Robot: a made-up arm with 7 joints.
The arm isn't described. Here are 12 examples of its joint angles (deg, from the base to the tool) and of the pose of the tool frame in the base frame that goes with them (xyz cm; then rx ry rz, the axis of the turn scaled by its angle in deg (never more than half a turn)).
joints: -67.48 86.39 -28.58 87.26 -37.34 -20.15 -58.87
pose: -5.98 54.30 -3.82 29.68 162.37 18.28
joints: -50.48 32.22 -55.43 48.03 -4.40 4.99 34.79
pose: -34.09 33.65 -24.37 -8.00 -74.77 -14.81
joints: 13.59 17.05 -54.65 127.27 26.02 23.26 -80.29
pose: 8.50 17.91 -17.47 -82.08 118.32 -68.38
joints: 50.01 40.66 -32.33 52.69 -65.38 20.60 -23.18
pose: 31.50 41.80 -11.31 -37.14 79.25 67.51
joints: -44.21 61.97 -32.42 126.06 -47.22 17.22 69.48
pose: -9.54 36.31 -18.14 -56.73 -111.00 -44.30
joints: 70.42 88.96 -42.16 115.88 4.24 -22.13 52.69
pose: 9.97 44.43 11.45 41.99 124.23 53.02
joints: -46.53 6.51 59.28 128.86 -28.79 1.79 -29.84
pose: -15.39 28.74 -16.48 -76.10 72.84 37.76
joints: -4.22 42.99 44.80 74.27 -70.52 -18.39 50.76
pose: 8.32 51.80 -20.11 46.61 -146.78 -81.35
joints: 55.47 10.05 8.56 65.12 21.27 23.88 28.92
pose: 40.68 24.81 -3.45 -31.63 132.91 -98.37
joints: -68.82 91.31 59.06 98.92 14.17 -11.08 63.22
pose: 14.02 48.20 0.19 -33.45 -157.77 -37.28
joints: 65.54 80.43 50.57 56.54 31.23 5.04 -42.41
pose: -0.93 59.90 14.85 -72.06 -19.24 -62.29
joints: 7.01 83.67 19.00 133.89 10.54 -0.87 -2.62
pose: 8.65 41.62 9.59 10.73 99.84 2.20
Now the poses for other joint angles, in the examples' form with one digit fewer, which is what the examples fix.
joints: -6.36 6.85 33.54 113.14 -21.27 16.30 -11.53
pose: 8.0 27.1 -22.5 -94.0 91.7 -11.2
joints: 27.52 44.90 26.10 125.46 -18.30 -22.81 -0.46
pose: 15.7 39.0 -1.5 -2.1 57.9 -1.7
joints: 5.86 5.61 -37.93 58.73 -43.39 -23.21 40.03
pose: 8.7 12.4 -37.0 -58.5 -159.9 0.1
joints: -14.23 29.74 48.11 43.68 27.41 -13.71 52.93
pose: -1.4 45.4 -30.0 -92.5 128.9 -68.7
